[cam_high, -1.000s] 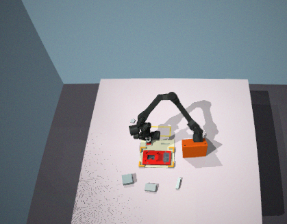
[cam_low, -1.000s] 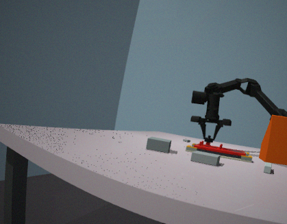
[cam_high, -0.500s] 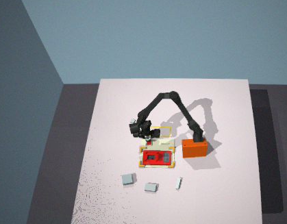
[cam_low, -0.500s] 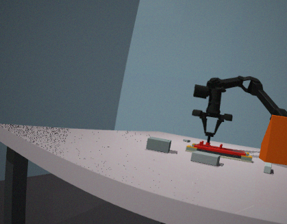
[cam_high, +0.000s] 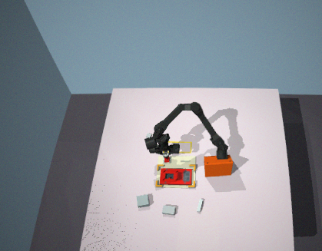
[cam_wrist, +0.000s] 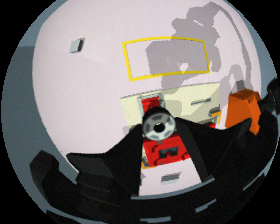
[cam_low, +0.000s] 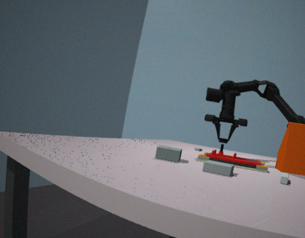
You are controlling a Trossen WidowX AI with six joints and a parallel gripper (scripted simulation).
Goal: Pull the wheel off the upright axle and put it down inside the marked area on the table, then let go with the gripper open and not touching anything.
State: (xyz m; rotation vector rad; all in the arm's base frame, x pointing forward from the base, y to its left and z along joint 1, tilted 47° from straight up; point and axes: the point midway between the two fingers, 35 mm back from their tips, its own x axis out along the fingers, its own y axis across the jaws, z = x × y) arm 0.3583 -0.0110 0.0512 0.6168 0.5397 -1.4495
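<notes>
My gripper tip is now 4 cm above the upright axle. The rest, counted from my gripper tip: wheel right at my gripper tip; thin grey bar 32 cm to the left, 22 cm behind, 7 cm below.
</notes>
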